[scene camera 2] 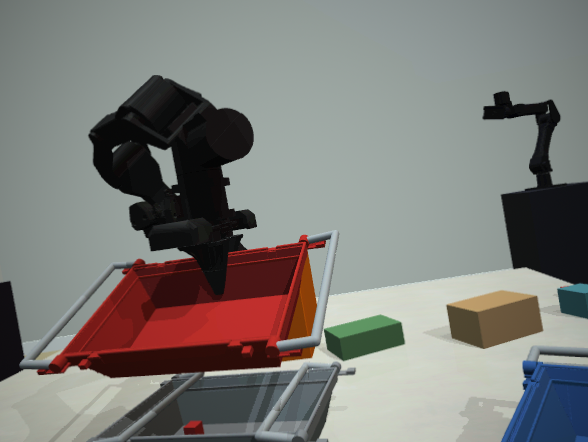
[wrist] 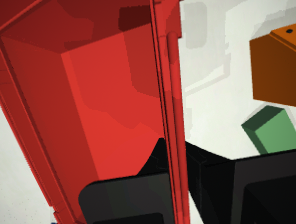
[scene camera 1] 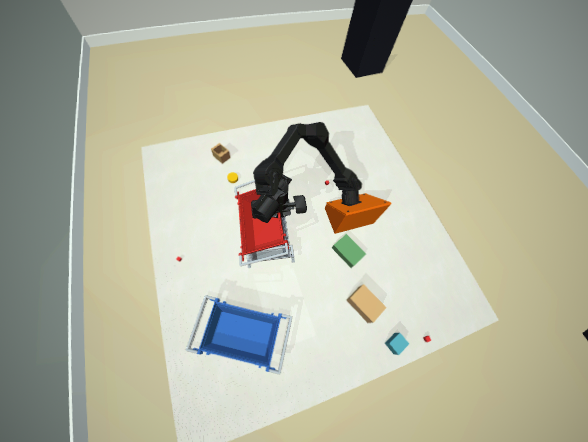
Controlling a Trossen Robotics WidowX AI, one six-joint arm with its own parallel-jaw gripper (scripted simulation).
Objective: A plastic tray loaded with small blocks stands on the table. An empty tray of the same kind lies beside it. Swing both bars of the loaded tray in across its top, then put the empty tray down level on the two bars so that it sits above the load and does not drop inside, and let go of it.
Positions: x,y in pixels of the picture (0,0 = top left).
red tray: scene camera 2; wrist; scene camera 1 256,235
tan block: scene camera 2; scene camera 1; not seen in the wrist view (hidden by my gripper)
same spot on red tray: (wrist: 93,93) = (scene camera 2: 166,344)
same spot on tan block: (scene camera 2: 484,321) = (scene camera 1: 351,300)
